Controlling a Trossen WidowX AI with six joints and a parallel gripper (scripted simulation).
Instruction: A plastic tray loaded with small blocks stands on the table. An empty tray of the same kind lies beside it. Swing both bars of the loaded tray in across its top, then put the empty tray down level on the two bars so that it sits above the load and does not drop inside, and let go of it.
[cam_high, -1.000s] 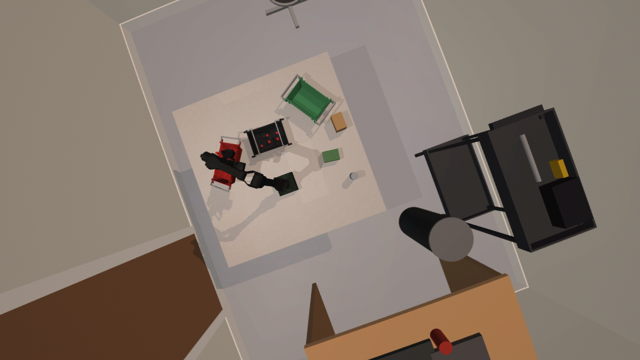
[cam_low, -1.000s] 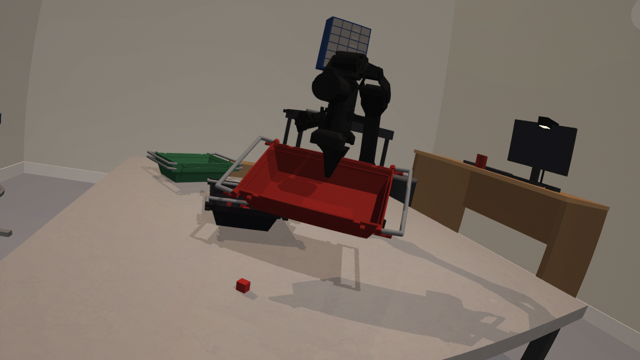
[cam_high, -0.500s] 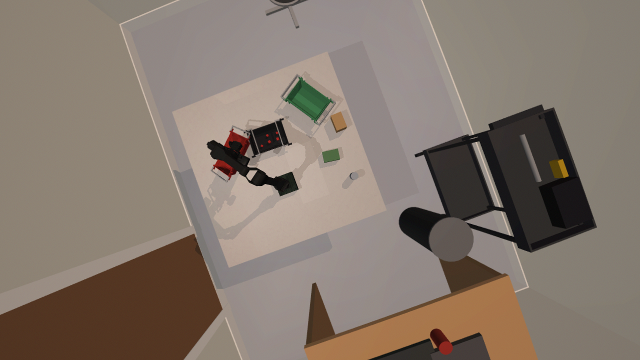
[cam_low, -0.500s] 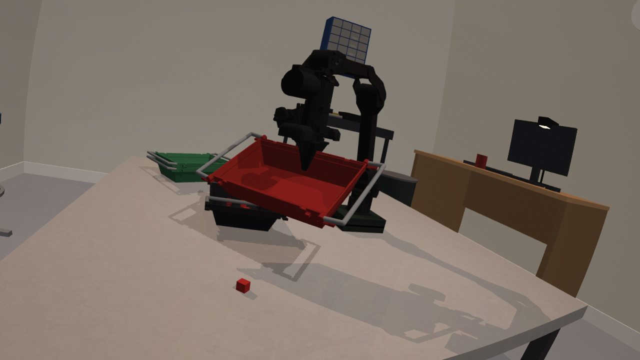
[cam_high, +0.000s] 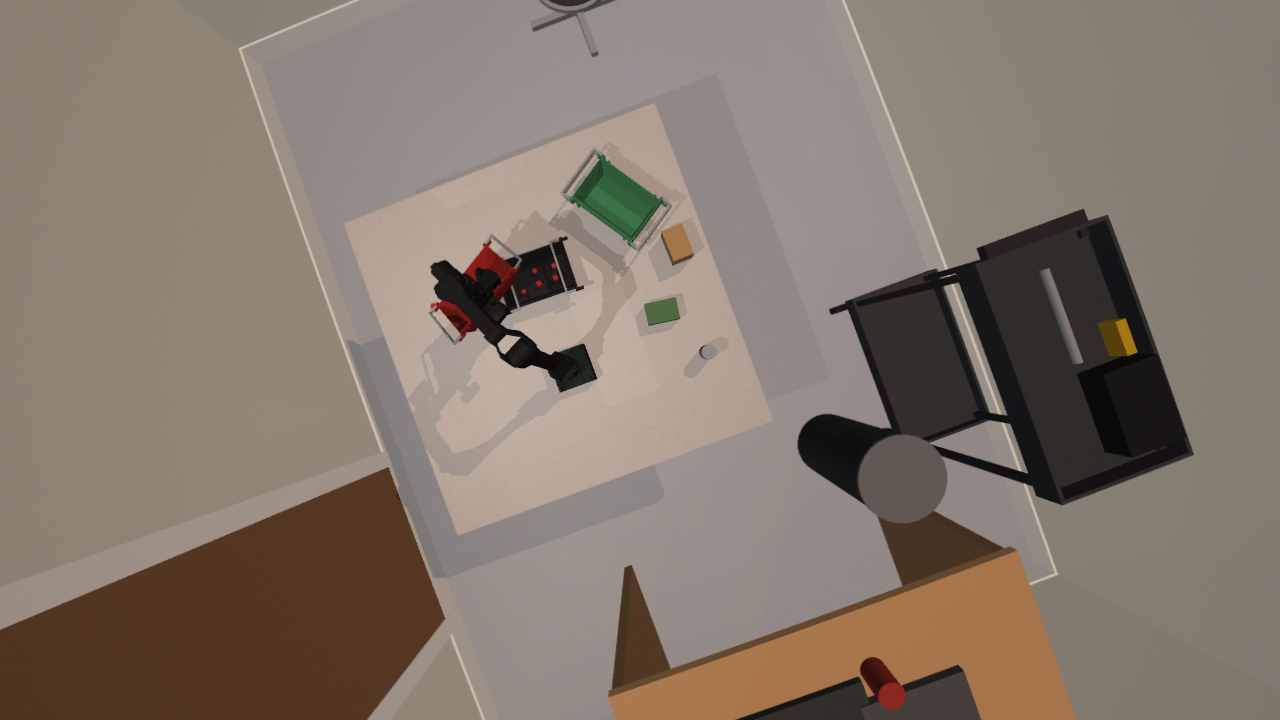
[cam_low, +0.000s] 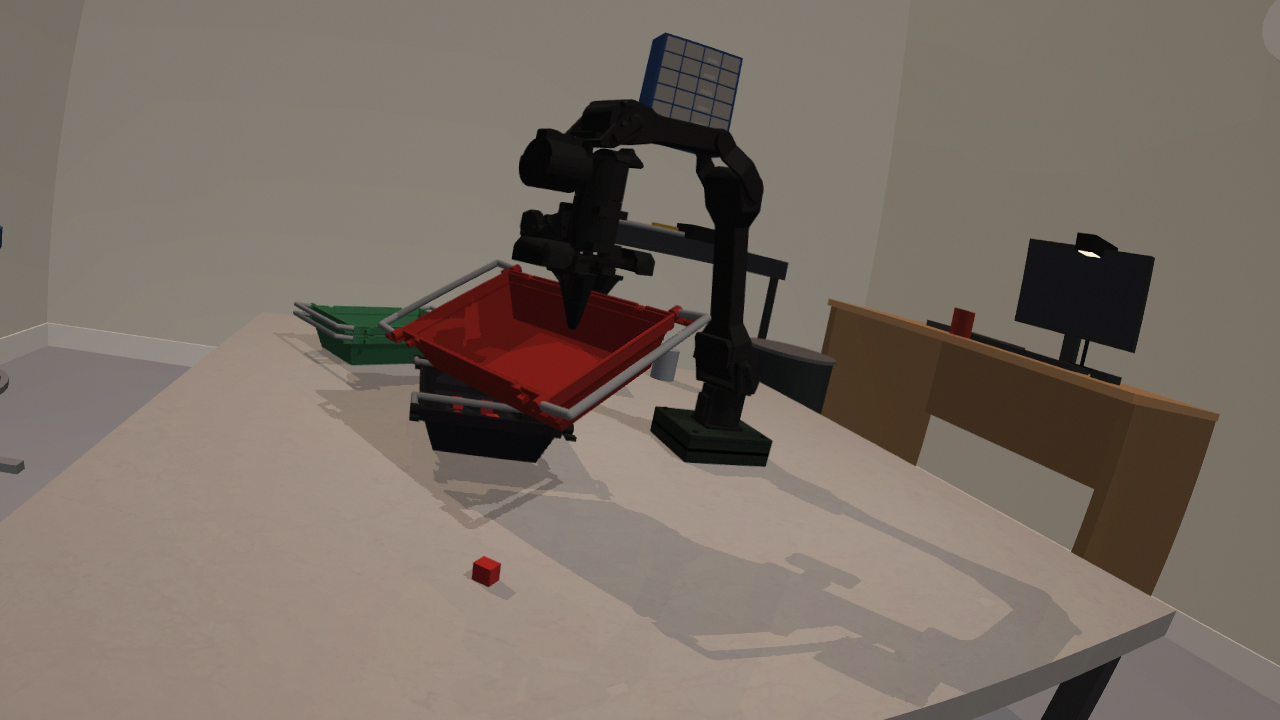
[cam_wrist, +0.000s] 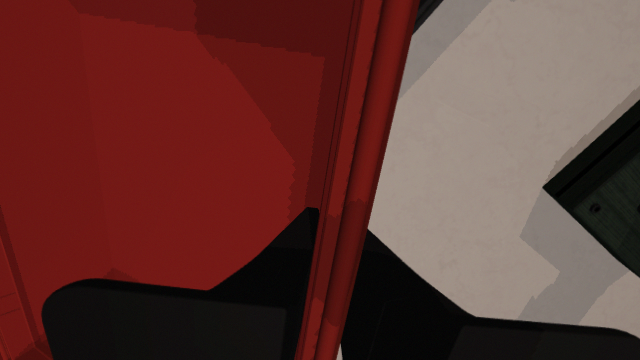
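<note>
The red tray is 7 cm ahead of my gripper tip, 4 cm to the left of it and 1 cm below it. Round my gripper tip: tan box: 67 cm to the right, 15 cm below; green box: 21 cm behind, 53 cm to the right, 16 cm below; grey cylinder: 41 cm behind, 64 cm to the right, 14 cm below.
</note>
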